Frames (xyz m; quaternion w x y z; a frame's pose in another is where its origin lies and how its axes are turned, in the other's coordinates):
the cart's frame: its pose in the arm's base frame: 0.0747 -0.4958 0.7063 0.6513 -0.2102 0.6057 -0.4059
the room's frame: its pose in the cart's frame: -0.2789 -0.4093 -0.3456 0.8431 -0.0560 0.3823 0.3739
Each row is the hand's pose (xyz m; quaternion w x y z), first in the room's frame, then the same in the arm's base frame.
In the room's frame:
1: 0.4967 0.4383 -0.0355 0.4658 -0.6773 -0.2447 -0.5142
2: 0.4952 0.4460 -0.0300 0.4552 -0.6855 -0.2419 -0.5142
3: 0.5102 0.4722 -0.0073 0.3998 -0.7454 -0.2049 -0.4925
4: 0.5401 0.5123 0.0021 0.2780 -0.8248 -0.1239 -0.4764
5: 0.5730 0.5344 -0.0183 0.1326 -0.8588 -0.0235 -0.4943
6: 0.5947 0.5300 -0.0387 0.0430 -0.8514 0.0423 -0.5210
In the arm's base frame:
1: -0.4534 0.0468 0.6920 0.4630 -0.7099 0.4738 0.2392
2: -0.4453 0.0513 0.6895 0.4571 -0.7150 0.4671 0.2482
3: -0.4254 0.0681 0.6622 0.4131 -0.7277 0.4414 0.3240
4: -0.4172 0.1052 0.6283 0.3033 -0.7589 0.3824 0.4310
5: -0.4402 0.1385 0.6096 0.1534 -0.7997 0.3111 0.4901
6: -0.4685 0.1461 0.6029 0.0506 -0.8248 0.2675 0.4956

